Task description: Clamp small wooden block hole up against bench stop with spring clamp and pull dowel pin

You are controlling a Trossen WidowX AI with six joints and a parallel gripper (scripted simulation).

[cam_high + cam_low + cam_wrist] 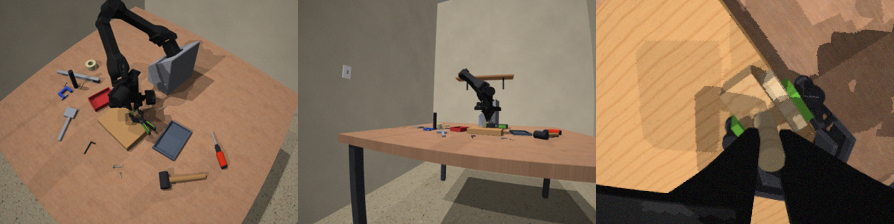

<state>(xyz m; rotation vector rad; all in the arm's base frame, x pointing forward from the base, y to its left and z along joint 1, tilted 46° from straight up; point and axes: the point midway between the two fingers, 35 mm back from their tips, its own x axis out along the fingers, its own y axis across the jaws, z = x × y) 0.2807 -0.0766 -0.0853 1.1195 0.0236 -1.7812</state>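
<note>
My hand is 4 cm above the dowel pin. The rest, counted from my hand: small wooden block (6 cm below); then wooden board (6 cm ahead, 9 cm below); then bench stop (1 cm behind, 6 cm below).
</note>
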